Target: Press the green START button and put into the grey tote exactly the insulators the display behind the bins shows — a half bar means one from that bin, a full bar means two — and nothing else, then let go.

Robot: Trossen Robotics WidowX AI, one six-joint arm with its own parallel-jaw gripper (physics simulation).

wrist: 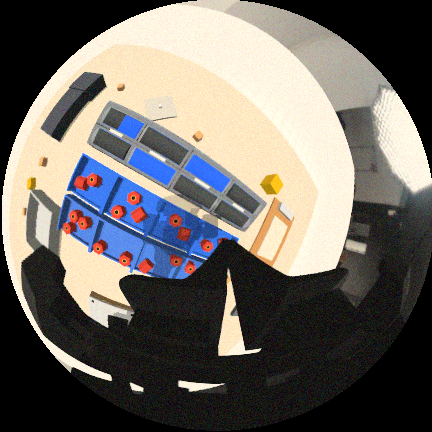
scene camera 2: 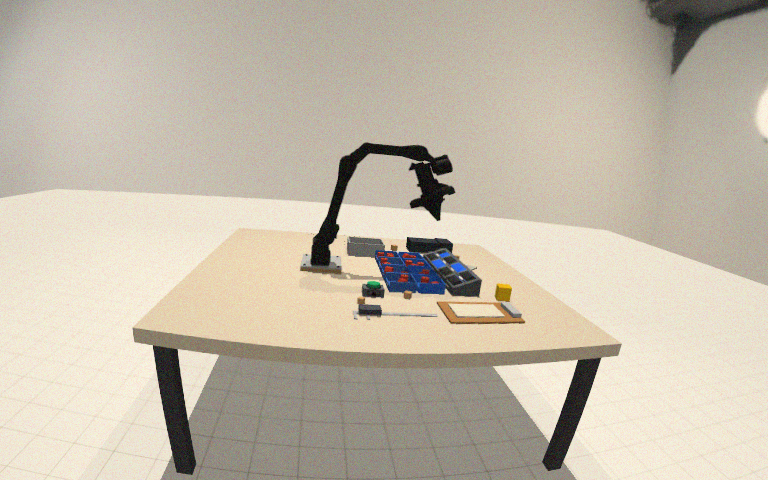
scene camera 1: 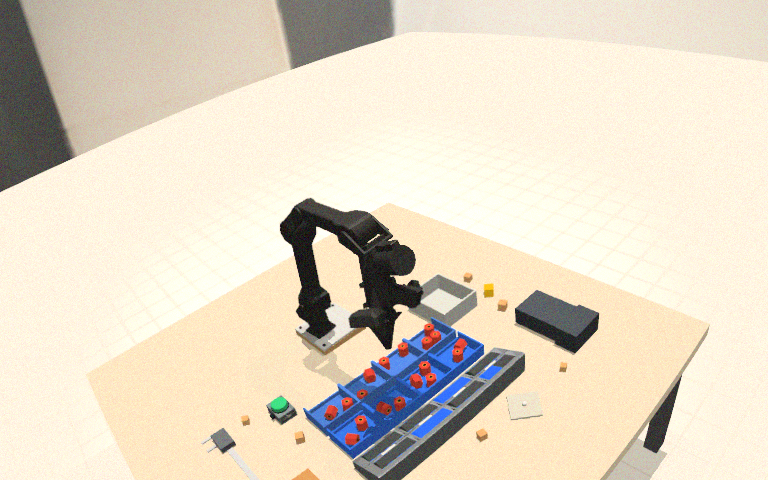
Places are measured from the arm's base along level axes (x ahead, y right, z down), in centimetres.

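Pixels of known places: gripper, between the fingertips: [wrist: 226, 244] [scene camera 2: 438, 220] [scene camera 1: 388, 349]; arm's base, origin of its link: [wrist: 117, 322] [scene camera 2: 319, 262] [scene camera 1: 321, 328].
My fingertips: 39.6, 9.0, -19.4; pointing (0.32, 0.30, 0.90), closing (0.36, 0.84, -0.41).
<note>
For each thing: its top centre in the pictures, then the offset to it from my fingertips, as dx, dy, dz. "pt": a spot on its surface instead.
- half blue bar, centre of its top: [scene camera 1: 498, 363] [wrist: 121, 117] +11.8, -21.0, +15.3
- green START button, centre of its top: [scene camera 1: 278, 402] [scene camera 2: 373, 281] -24.8, +17.3, +17.5
- grey tote, centre of its top: [scene camera 1: 441, 292] [scene camera 2: 365, 240] -18.3, -36.5, +16.2
- black box, centre of its top: [scene camera 1: 556, 310] [scene camera 2: 429, 239] +13.5, -45.3, +16.0
- yellow cube, centre of its top: [wrist: 276, 183] [scene camera 2: 504, 285] +18.9, +20.9, +17.0
- white square plate, a spot on its surface: [scene camera 1: 524, 406] [wrist: 162, 106] pt +21.6, -17.2, +21.0
- orange-framed tray, centre of its top: [scene camera 2: 481, 307] [wrist: 276, 235] +4.7, +33.5, +19.8
- plug with cable, a spot on its surface: [scene camera 1: 222, 440] [scene camera 2: 373, 307] pt -27.8, +33.6, +19.7
My gripper [scene camera 1: 389, 344] [scene camera 2: 436, 216] [wrist: 226, 244] is shut and empty. It hangs high above the blue bins [scene camera 1: 315, 419] [scene camera 2: 430, 288] [wrist: 80, 169], near their front edge. The bins hold several red insulators [scene camera 1: 403, 349] [wrist: 134, 198]. Behind them the grey display [scene camera 1: 511, 367] [scene camera 2: 473, 286] [wrist: 95, 128] shows one half blue bar [wrist: 130, 125] and two full blue bars [wrist: 151, 163] [wrist: 205, 171]. The green START button [scene camera 1: 278, 405] [scene camera 2: 374, 285] stands left of the bins; it is hidden in the wrist view. The grey tote [scene camera 1: 449, 318] [scene camera 2: 364, 247] [wrist: 42, 225] is empty beside the bins' far end.
A black box [scene camera 1: 555, 319] [scene camera 2: 429, 244] [wrist: 70, 104] lies beyond the display. Around it are a yellow cube [scene camera 1: 488, 290] [scene camera 2: 503, 291] [wrist: 271, 183], a white square plate [scene camera 1: 524, 406] [wrist: 160, 106], an orange-framed tray [scene camera 2: 449, 314] [wrist: 264, 223], a plug with cable [scene camera 1: 222, 440] [scene camera 2: 369, 310] and small orange cubes [scene camera 1: 481, 433].
</note>
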